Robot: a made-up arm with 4 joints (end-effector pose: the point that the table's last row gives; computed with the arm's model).
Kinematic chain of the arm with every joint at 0, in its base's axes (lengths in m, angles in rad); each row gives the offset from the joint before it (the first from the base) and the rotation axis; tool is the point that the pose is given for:
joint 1: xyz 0 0 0.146 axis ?
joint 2: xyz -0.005 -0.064 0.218 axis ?
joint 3: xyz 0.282 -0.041 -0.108 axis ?
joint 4: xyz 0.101 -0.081 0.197 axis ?
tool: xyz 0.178 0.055 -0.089
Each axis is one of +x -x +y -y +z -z.
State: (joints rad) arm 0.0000 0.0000 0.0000 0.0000
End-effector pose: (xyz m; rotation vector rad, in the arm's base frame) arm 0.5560 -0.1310 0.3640 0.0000 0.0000 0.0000
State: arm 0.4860 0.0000 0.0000 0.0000
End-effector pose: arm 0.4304 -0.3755 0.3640 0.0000 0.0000 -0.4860
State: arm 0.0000 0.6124 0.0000 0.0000
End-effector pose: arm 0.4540 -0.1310 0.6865 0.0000 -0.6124 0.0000
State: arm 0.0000 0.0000 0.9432 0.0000
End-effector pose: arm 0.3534 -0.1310 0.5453 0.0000 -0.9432 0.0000
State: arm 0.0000 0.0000 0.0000 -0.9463
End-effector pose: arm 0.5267 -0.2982 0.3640 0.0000 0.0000 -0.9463
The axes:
joint 1: -z
joint 2: -y
joint 3: -y
joint 4: +z

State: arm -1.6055 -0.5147 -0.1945 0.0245
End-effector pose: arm 0.1103 0.4724 0.0324 -0.5621 0.5564 1.5546
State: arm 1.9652 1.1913 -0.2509 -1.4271
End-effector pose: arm -0.4113 -0.0662 0.7957 0.3536 1.2826 2.5973
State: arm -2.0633 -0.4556 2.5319 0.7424
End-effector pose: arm 0.0166 0.0223 0.2612 1.5761 -2.0290 1.4932
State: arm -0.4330 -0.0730 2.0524 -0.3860
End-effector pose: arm 0.1351 -0.1602 0.4558 0.7882 -1.8159 0.0305
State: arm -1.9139 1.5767 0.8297 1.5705
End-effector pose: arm 0.0093 -0.0023 0.5974 -0.4823 2.7810 -1.0710
